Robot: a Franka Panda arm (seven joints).
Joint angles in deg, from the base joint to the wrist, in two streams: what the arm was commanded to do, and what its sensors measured. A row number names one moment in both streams.
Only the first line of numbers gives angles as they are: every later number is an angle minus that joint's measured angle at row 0.
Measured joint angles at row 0:
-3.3 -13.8 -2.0 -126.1 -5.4 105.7 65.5
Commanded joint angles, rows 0 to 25:
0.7 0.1 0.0 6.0 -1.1 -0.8 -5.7
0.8 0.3 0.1 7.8 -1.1 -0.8 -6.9
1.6 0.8 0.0 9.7 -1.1 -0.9 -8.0
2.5 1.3 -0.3 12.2 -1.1 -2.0 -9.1
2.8 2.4 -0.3 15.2 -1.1 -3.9 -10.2
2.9 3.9 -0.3 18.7 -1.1 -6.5 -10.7
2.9 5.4 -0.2 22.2 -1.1 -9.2 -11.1
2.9 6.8 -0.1 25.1 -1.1 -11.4 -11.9
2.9 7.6 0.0 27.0 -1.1 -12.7 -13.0
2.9 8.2 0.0 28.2 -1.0 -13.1 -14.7
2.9 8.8 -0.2 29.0 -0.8 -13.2 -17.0
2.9 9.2 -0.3 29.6 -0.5 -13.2 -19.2
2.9 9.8 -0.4 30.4 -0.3 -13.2 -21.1
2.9 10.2 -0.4 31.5 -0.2 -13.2 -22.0
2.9 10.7 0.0 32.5 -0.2 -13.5 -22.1
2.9 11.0 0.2 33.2 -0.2 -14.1 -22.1
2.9 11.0 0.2 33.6 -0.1 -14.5 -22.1
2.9 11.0 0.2 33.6 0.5 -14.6 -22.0
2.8 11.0 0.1 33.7 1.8 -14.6 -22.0
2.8 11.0 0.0 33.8 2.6 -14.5 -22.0
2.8 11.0 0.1 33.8 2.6 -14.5 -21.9
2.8 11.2 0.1 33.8 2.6 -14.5 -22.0
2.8 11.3 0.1 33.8 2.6 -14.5 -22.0
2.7 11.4 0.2 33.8 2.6 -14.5 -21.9
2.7 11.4 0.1 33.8 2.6 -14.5 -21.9
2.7 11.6 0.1 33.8 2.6 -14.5 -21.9
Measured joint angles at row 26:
2.8 10.4 0.0 32.1 1.8 -12.8 -21.1
